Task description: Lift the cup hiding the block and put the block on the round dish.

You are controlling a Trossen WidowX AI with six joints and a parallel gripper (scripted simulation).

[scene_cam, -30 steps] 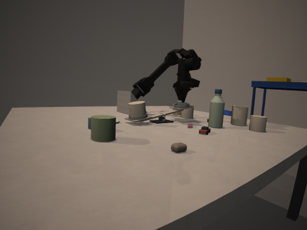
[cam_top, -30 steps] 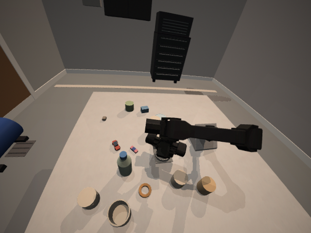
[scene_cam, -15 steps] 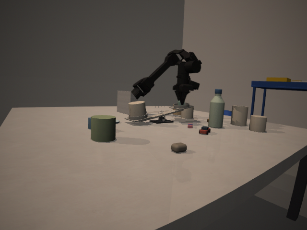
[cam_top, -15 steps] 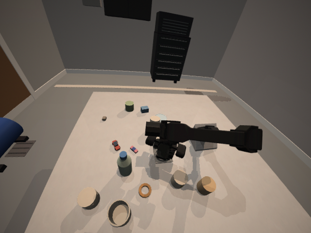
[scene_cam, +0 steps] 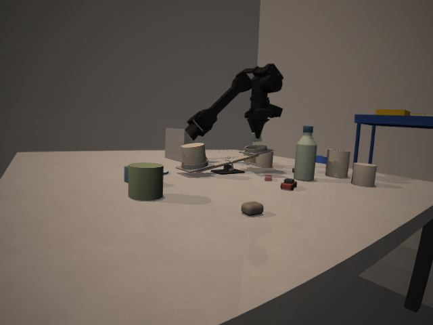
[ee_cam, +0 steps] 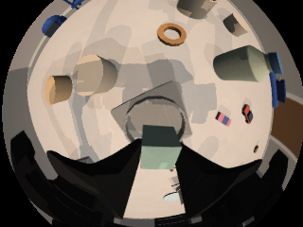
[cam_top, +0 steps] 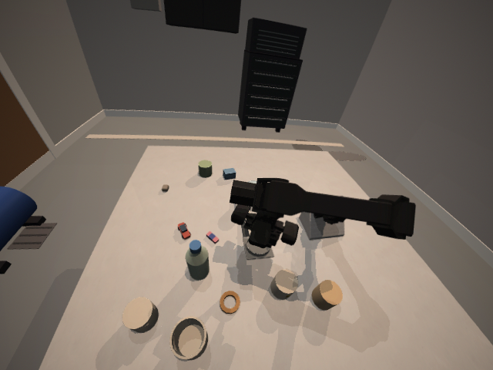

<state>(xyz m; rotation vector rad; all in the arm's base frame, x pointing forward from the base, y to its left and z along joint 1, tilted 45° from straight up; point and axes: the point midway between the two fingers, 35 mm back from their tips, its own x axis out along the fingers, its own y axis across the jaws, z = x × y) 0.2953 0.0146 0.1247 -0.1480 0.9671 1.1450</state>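
My gripper tip is now 100 mm past the pale round dish, 360 mm to the left of it and 110 mm above it. From my gripper tip the other things lie so: bottle: 190 mm ahead, 20 mm to the left; beige cup: 60 mm behind, 140 mm to the left, 80 mm below; balance: 10 mm behind, 120 mm to the right, 80 mm below.
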